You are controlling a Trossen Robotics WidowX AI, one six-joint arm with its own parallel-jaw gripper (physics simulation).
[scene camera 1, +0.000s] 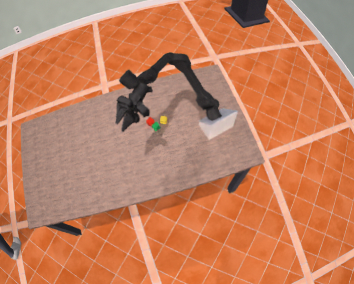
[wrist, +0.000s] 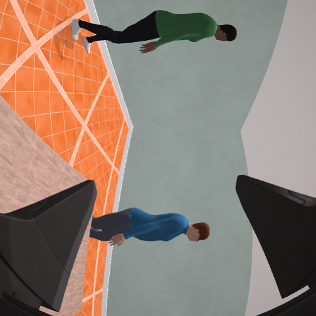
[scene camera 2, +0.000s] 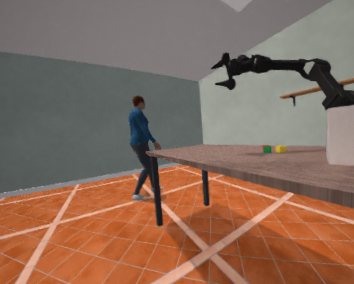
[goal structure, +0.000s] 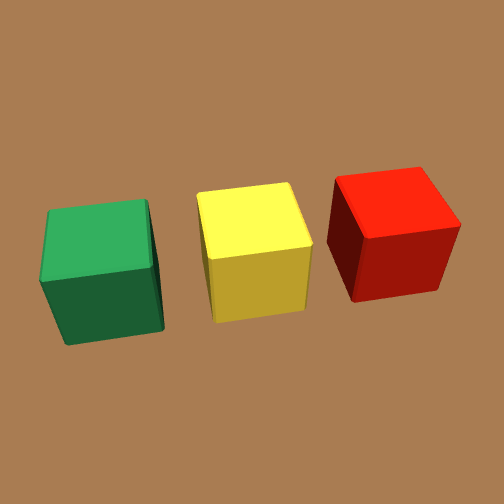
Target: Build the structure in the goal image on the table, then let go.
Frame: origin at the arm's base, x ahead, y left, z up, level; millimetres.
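Where they show: gripper, fingertip midpoint: (scene camera 1: 119, 127) (scene camera 2: 213, 76); arm's base, origin of the base link: (scene camera 1: 215, 117).
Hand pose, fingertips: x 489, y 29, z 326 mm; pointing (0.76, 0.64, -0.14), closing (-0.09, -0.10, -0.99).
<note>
Things, the pixels of their top centre, and the offset from my fingertips. Level surfaces: height alone.
- red cube, middle of its top: (scene camera 1: 150, 120) dx -174, dy -211, dz -410 mm
- green cube, middle of its top: (scene camera 1: 155, 125) (scene camera 2: 267, 146) dx -191, dy -167, dz -410 mm
- table, its level: dz -443 mm
- yellow cube, middle of its top: (scene camera 1: 163, 118) (scene camera 2: 280, 146) dx -247, dy -187, dz -410 mm
A red cube (scene camera 1: 150, 121) and a green cube (scene camera 1: 156, 126) (scene camera 2: 267, 149) lie on the table (scene camera 1: 75, 170) (scene camera 2: 215, 157) (wrist: 30, 160), very close together at their corners. A yellow cube (scene camera 1: 163, 120) (scene camera 2: 281, 149) lies a small gap to the side of them, towards the arm's base. In scene camera 2 the red cube is mostly hidden behind the green one. My gripper (scene camera 1: 120, 126) (scene camera 2: 215, 76) (wrist: 167, 185) is open and empty, high above the table, and points sideways away from the base. The cubes do not show in the wrist view.
The arm stands on a white block (scene camera 1: 218, 126) (scene camera 2: 342, 135) at one end of the table. A person in blue (scene camera 2: 140, 127) (wrist: 155, 225) and a person in green (wrist: 185, 27) are on the floor beyond the table. A dark pedestal (scene camera 1: 248, 11) stands off the table.
</note>
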